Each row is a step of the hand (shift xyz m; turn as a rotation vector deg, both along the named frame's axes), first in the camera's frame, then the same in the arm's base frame.
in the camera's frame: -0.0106 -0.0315 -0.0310 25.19 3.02 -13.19
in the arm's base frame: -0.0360 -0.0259 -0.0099 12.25 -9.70 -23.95
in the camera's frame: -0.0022 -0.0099 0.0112 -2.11 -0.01 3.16
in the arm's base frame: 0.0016 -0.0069 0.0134 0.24 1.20 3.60
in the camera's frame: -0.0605 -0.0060 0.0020 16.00 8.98 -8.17
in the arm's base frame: -0.0462 0.0219 0.0330 10.17 0.15 -17.32
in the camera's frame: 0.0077 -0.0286 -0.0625 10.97 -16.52 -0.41
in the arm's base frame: -0.0395 -0.0342 -0.0453 2.68 -19.65 -0.36
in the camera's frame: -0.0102 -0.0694 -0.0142 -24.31 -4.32 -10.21
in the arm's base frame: -0.0382 -0.0584 0.0158 -25.53 6.16 4.95
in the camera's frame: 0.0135 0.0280 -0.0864 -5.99 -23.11 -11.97
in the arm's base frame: -0.0308 0.0116 -0.0857 -18.84 -18.92 0.65
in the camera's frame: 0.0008 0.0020 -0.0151 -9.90 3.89 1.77
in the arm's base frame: -0.0075 0.0001 -0.0133 -5.15 8.04 5.01
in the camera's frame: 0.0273 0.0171 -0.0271 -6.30 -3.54 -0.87
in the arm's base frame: 0.0103 0.0007 -0.0408 -6.37 -0.41 3.50
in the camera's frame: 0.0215 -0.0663 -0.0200 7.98 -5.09 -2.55
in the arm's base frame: -0.0167 -0.0703 -0.0054 2.88 -8.32 -4.32
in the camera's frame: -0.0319 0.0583 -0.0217 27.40 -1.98 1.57
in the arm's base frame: -0.0177 0.0643 -0.0209 20.83 -13.88 -11.44
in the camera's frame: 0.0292 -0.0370 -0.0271 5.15 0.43 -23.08
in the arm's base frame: -0.0057 -0.0483 -0.0243 -9.33 -3.88 -21.38
